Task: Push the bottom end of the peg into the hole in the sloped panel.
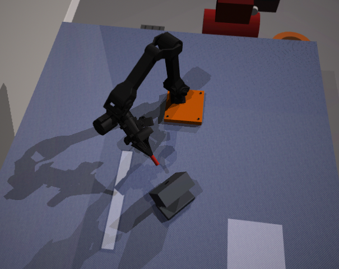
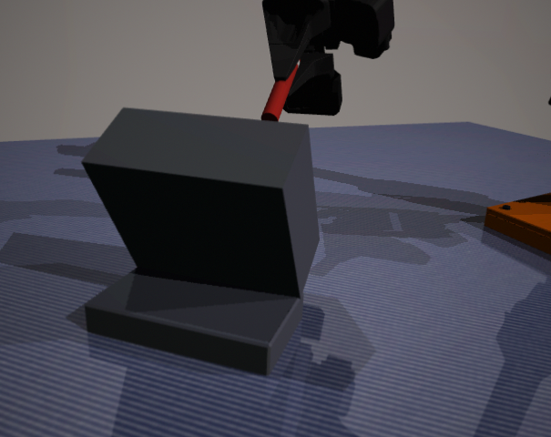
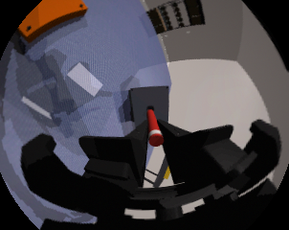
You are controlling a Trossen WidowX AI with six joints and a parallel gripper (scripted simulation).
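My gripper tip is now 10 cm short of the dark grey panel, 7 cm to the right of it and 7 cm above it. Also, from my gripper tip: red peg (1 cm to the right, 1 cm behind, 1 cm above).
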